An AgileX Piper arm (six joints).
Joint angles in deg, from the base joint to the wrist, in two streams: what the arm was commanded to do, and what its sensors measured. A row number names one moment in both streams.
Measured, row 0:
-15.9 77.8 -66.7 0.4 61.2 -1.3
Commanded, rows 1 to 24:
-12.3 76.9 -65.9 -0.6 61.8 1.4
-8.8 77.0 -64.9 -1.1 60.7 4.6
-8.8 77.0 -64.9 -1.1 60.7 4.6
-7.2 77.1 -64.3 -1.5 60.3 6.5
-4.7 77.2 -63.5 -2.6 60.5 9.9
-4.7 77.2 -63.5 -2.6 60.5 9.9
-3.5 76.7 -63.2 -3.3 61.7 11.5
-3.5 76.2 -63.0 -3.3 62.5 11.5
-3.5 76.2 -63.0 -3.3 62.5 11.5
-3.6 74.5 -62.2 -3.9 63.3 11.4
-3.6 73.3 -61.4 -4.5 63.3 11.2
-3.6 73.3 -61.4 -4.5 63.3 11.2
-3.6 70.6 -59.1 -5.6 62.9 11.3
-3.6 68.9 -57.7 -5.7 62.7 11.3
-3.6 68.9 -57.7 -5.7 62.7 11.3
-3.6 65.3 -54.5 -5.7 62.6 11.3
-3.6 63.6 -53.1 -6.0 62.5 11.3
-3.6 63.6 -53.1 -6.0 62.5 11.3
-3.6 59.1 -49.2 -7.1 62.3 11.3
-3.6 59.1 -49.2 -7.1 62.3 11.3
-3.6 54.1 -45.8 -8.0 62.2 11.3
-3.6 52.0 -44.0 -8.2 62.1 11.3
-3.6 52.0 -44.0 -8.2 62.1 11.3
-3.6 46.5 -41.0 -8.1 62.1 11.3
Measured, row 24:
-3.7 53.0 -44.9 -7.2 62.6 11.0
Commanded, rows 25 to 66:
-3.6 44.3 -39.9 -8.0 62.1 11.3
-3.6 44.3 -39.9 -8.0 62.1 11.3
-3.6 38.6 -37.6 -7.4 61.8 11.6
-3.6 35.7 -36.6 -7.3 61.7 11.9
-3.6 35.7 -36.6 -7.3 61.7 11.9
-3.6 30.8 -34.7 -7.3 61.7 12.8
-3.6 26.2 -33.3 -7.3 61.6 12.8
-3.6 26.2 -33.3 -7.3 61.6 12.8
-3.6 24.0 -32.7 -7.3 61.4 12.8
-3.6 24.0 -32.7 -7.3 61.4 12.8
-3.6 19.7 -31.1 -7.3 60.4 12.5
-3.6 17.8 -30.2 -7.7 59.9 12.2
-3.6 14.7 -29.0 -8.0 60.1 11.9
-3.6 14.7 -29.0 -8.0 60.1 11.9
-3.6 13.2 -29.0 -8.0 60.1 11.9
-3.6 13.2 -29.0 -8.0 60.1 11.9
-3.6 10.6 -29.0 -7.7 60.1 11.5
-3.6 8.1 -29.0 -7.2 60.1 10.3
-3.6 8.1 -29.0 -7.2 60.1 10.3
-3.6 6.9 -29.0 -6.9 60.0 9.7
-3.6 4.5 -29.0 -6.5 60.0 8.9
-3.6 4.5 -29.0 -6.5 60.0 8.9
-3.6 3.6 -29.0 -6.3 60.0 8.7
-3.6 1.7 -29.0 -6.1 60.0 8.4
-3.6 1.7 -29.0 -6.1 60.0 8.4
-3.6 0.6 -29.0 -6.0 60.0 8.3
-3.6 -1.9 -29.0 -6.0 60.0 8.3
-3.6 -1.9 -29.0 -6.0 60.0 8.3
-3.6 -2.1 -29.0 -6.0 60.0 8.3
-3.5 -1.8 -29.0 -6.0 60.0 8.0
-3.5 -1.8 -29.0 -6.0 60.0 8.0
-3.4 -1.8 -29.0 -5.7 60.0 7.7
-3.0 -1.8 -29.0 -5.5 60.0 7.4
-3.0 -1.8 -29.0 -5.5 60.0 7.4
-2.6 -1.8 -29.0 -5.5 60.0 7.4
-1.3 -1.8 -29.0 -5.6 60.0 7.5
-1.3 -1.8 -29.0 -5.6 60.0 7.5
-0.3 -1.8 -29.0 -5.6 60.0 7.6
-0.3 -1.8 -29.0 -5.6 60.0 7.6
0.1 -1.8 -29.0 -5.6 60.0 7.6
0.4 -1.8 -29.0 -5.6 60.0 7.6
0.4 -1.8 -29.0 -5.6 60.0 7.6
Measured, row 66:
-0.2 -0.2 -29.1 -5.5 60.7 8.0
